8 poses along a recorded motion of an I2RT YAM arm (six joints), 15 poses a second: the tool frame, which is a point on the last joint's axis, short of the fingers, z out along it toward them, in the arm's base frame.
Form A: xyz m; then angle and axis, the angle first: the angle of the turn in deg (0 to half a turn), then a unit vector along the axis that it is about.
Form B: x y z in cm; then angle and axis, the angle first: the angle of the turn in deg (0 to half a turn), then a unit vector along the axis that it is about. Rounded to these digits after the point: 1 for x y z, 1 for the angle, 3 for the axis.
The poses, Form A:
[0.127, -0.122, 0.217, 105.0, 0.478, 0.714, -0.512]
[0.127, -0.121, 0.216, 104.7, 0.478, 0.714, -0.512]
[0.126, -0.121, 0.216, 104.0, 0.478, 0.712, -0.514]
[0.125, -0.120, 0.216, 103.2, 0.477, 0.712, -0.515]
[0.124, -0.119, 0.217, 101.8, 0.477, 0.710, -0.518]
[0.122, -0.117, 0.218, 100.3, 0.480, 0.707, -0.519]
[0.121, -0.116, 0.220, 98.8, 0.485, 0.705, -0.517]
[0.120, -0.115, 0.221, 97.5, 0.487, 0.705, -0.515]
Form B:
[12.7, -12.2, 21.7, 105.0, 0.478, 0.714, -0.512]
[12.7, -12.1, 21.6, 104.7, 0.478, 0.714, -0.512]
[12.6, -12.1, 21.6, 104.0, 0.478, 0.712, -0.514]
[12.5, -12.0, 21.6, 103.2, 0.477, 0.712, -0.515]
[12.4, -11.9, 21.7, 101.8, 0.477, 0.710, -0.518]
[12.2, -11.7, 21.8, 100.3, 0.480, 0.707, -0.519]
[12.1, -11.6, 22.0, 98.8, 0.485, 0.705, -0.517]
[12.0, -11.5, 22.1, 97.5, 0.487, 0.705, -0.515]

